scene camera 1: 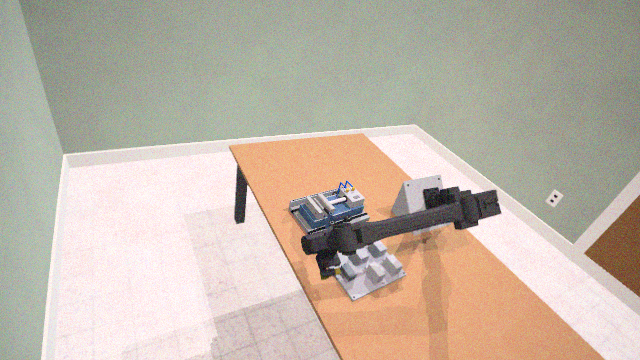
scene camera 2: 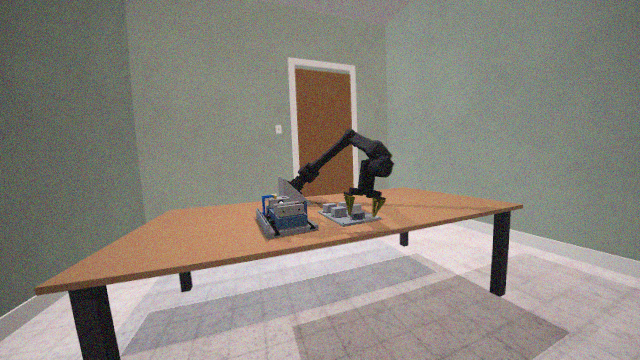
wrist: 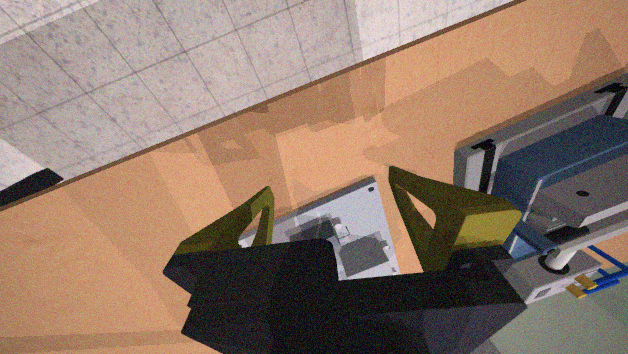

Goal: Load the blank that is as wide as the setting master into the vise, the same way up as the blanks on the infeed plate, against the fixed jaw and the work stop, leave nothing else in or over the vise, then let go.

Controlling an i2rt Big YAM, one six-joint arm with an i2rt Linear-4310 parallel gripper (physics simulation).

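Frame: origin at the arm's base, x ahead, y left, z up, level; centimetres.
Seen in the pictures: gripper, fingertip midpoint: [scene camera 1: 318, 266] [scene camera 2: 361, 216] [wrist: 328, 182]; arm's base, origin of the base link: [scene camera 1: 431, 201] [scene camera 2: 293, 188].
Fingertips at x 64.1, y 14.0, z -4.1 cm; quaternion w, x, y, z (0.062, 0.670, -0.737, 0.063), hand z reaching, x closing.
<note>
Offsets run from my fingertips to a thing's middle. "*": to the spot under its first point. Level surfaces: height alone.
My gripper [scene camera 1: 331, 274] [scene camera 2: 362, 215] [wrist: 328, 182] is open, with nothing between its yellow-green fingers. It hangs fingers-down over the table-edge side of the infeed plate @(dx -19.0, dy +2.8, dz -4.3 cm) [scene camera 1: 355, 293] [scene camera 2: 345, 221] [wrist: 357, 200]. Several grey blanks stand on the plate. One darker blank @(dx -10.4, dy +3.7, dz -2.7 cm) [scene camera 1: 348, 270] [scene camera 2: 357, 215] [wrist: 315, 229] is near and below the fingers; another @(dx -18.4, dy -1.7, dz -2.1 cm) [scene camera 1: 358, 256] [wrist: 363, 257] lies beside it. The vise @(dx -19.2, dy -26.3, dz +0.2 cm) [scene camera 1: 332, 216] [scene camera 2: 291, 220] [wrist: 522, 165], blue with grey jaws, stands beside the plate. Which block is the setting master, and the blanks' exact widths, I cannot tell. The gripper body hides part of the plate in the wrist view.
The arm reaches across the table @(dz -4.7 cm) [scene camera 1: 310, 160] [scene camera 2: 200, 235] [wrist: 115, 260] from its base beside a grey angled plate [scene camera 1: 412, 192] [scene camera 2: 287, 190]. Blue wire-like parts @(* dx -29.4, dy -33.7, dz +3.3 cm) [scene camera 1: 345, 186] [scene camera 2: 264, 201] [wrist: 607, 280] stick up at the vise's end. The table edge is close to the gripper.
</note>
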